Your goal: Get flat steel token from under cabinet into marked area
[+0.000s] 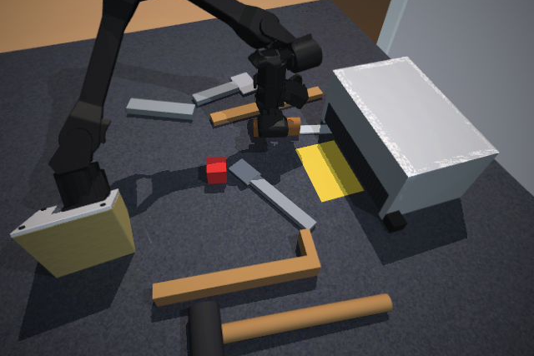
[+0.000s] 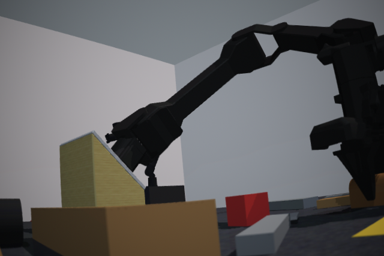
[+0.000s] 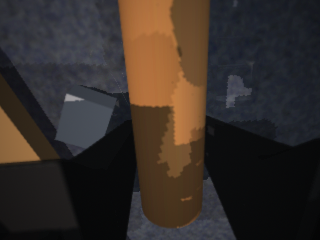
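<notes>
Right now the small grey cube is 2 cm ahead of my gripper tip and 3 cm to the left of it. Also, from my gripper tip: grey t-shaped tool (4 cm behind, 17 cm to the left); then wooden strip (3 cm ahead, 8 cm to the left); then red cube (15 cm behind, 9 cm to the right, 1 cm above).
</notes>
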